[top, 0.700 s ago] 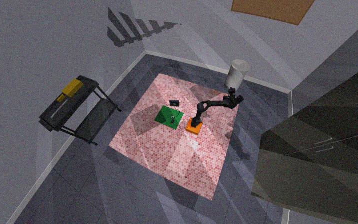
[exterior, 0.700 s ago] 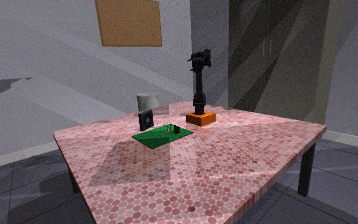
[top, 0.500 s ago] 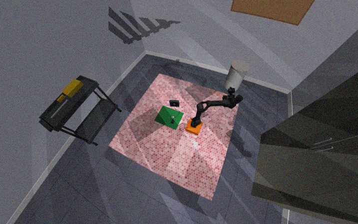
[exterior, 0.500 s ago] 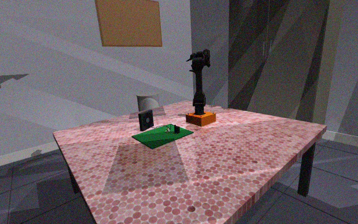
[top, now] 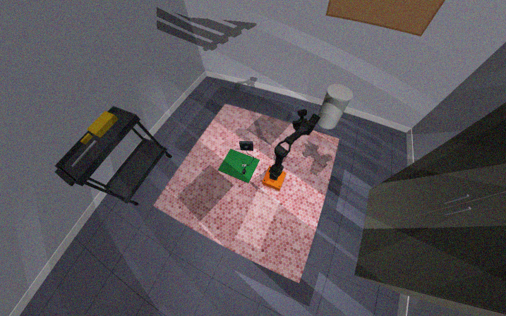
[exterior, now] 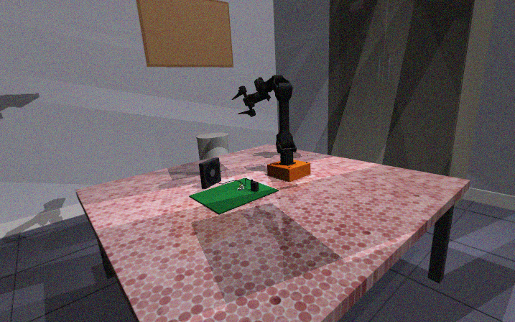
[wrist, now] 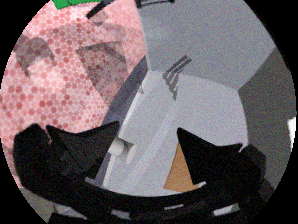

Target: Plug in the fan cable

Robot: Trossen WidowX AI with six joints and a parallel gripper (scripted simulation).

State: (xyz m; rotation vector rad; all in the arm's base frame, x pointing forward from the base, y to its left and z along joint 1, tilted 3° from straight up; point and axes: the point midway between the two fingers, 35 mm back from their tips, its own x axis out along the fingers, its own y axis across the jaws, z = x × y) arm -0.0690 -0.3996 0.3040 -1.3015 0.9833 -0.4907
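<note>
Right now the black plug is 46 cm to the left of my gripper tip, 32 cm ahead of it and 31 cm below it. Also, from my gripper tip: pale header part (40 cm to the left, 34 cm ahead, 32 cm below); then black square fan (38 cm ahead, 28 cm below, 23 cm to the left); then green board (40 cm to the left, 39 cm ahead, 35 cm below).
</note>
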